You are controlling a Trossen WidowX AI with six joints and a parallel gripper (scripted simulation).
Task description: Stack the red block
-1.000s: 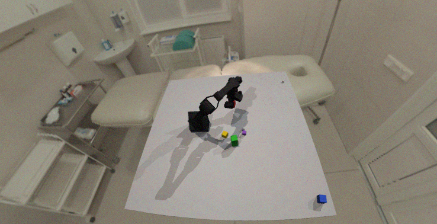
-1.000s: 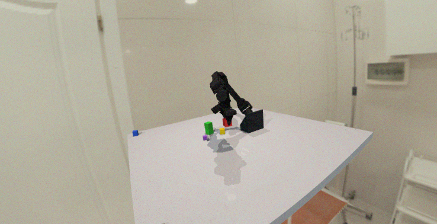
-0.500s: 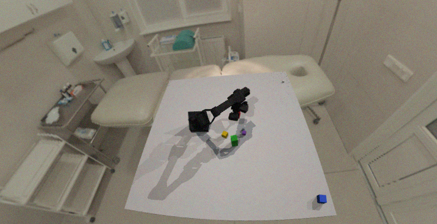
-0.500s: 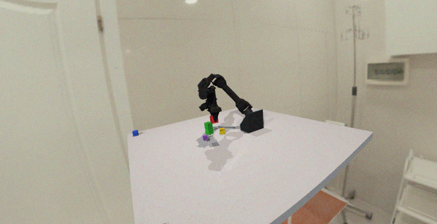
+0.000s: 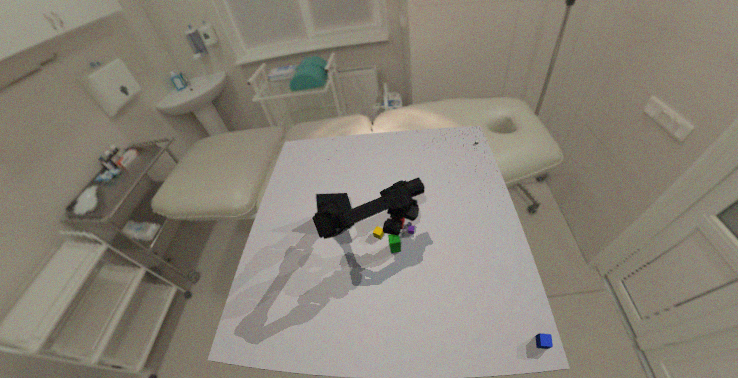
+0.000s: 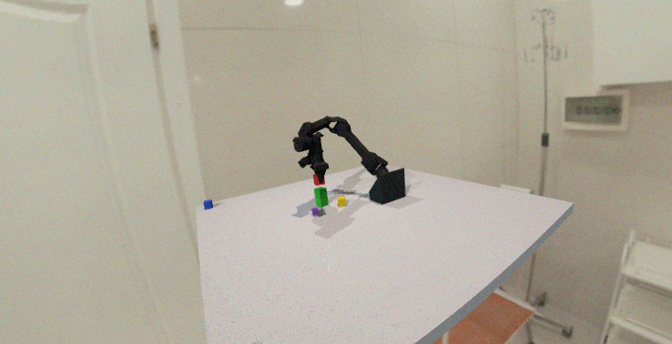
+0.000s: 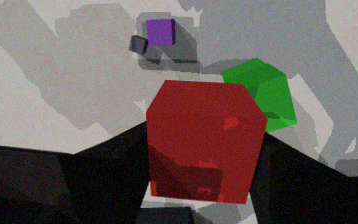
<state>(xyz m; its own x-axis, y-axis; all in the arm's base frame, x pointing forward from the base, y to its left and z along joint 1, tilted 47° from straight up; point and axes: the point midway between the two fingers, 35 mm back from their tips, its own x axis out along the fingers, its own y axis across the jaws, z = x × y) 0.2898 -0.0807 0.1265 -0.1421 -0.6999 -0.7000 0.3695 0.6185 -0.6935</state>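
Now: the yellow block 90 mm behind my gripper tip, 30 mm to the left of it and 110 mm below it. Round my gripper tip: small purple block 60 mm ahead, 30 mm to the left, 120 mm below; red block 10 mm above; blue block 420 mm ahead, 500 mm to the right, 110 mm below.
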